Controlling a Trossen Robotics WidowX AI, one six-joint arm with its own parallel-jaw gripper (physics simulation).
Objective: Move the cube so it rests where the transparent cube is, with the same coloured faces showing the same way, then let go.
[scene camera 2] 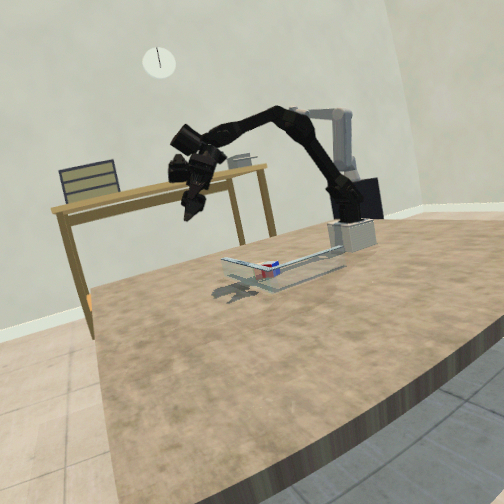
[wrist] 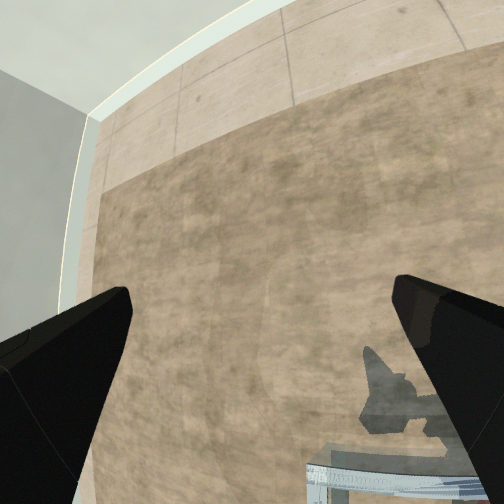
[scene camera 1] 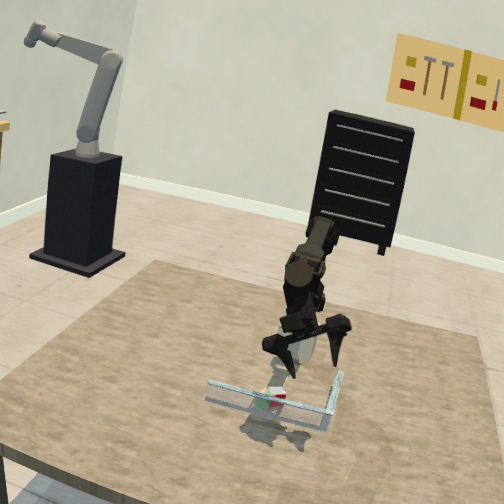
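The small cube (scene camera 1: 272,399), with red, white and green faces, sits on the table inside a glassy L-shaped frame (scene camera 1: 300,402). It also shows in scene camera 2 (scene camera 2: 266,267) with red, blue and white faces. A separate transparent cube cannot be made out. My gripper (scene camera 1: 312,357) hangs open and empty well above the cube, fingers spread; it also shows in scene camera 2 (scene camera 2: 189,210). In the wrist view both dark fingers (wrist: 260,390) frame bare table, and only the frame's corner (wrist: 400,485) shows at the bottom.
The glassy frame's long bar (scene camera 2: 300,265) runs toward the arm base (scene camera 2: 350,235). A black drawer cabinet (scene camera 1: 365,180), a second arm on a black pedestal (scene camera 1: 80,205) and a wooden table (scene camera 2: 160,200) stand off the tabletop.
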